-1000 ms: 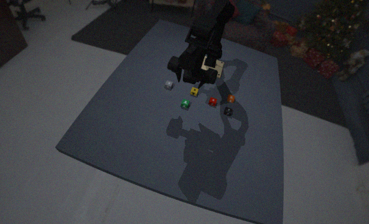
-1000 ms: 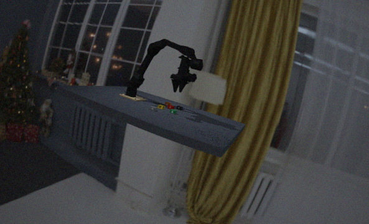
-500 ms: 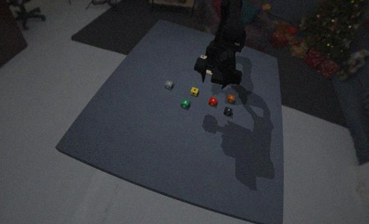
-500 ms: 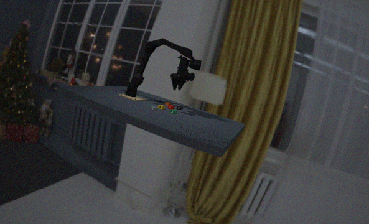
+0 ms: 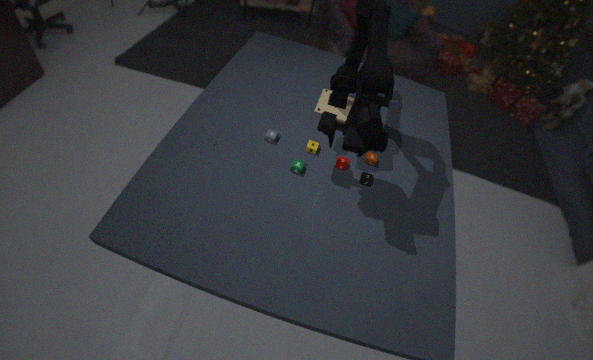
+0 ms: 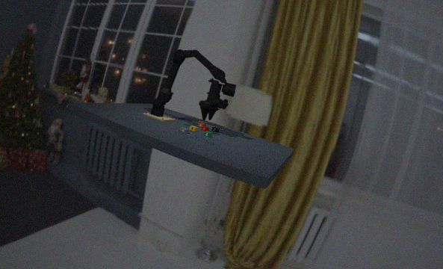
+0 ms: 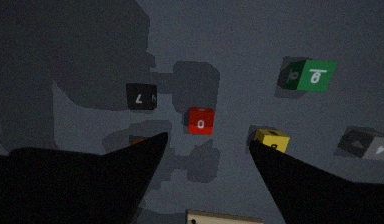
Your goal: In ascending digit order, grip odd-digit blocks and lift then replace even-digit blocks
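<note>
Now: the red block 1 cm to the left of my gripper tip and 5 cm below it. Round my gripper tip: dark block 4 cm ahead, 9 cm to the left, 5 cm below; then yellow block 3 cm behind, 9 cm to the right, 5 cm below; then orange block 5 cm behind, 10 cm to the left, 5 cm below.
</note>
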